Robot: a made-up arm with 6 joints. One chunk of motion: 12 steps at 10 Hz.
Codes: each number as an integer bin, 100 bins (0 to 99) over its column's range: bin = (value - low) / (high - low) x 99, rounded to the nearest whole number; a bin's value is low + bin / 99 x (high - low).
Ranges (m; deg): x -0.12..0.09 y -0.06..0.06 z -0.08..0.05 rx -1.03..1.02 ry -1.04..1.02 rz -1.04..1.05
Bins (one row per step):
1: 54 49 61 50 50 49
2: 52 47 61 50 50 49
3: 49 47 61 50 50 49
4: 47 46 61 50 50 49
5: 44 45 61 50 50 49
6: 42 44 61 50 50 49
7: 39 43 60 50 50 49
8: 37 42 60 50 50 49
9: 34 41 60 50 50 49
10: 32 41 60 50 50 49
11: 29 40 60 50 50 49
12: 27 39 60 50 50 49
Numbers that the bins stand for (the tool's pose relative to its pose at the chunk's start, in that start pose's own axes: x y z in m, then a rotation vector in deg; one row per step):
1: -0.0055 -0.0006 0.0001 0.01 0.00 -0.01
2: -0.0097 -0.0030 0.0001 0.01 0.00 -0.01
3: -0.0161 -0.0030 0.0001 0.01 0.00 -0.01
4: -0.0203 -0.0042 0.0001 0.01 0.00 -0.01
5: -0.0267 -0.0055 0.0001 0.01 0.00 -0.01
6: -0.0309 -0.0067 0.0001 0.01 0.00 -0.01
7: -0.0373 -0.0079 -0.0012 0.01 0.00 -0.01
8: -0.0415 -0.0091 -0.0012 0.01 0.00 -0.01
9: -0.0479 -0.0103 -0.0012 0.01 0.00 -0.01
10: -0.0521 -0.0103 -0.0012 0.01 0.00 -0.01
11: -0.0585 -0.0115 -0.0012 0.01 0.00 -0.01
12: -0.0627 -0.0127 -0.0012 0.01 0.00 -0.01

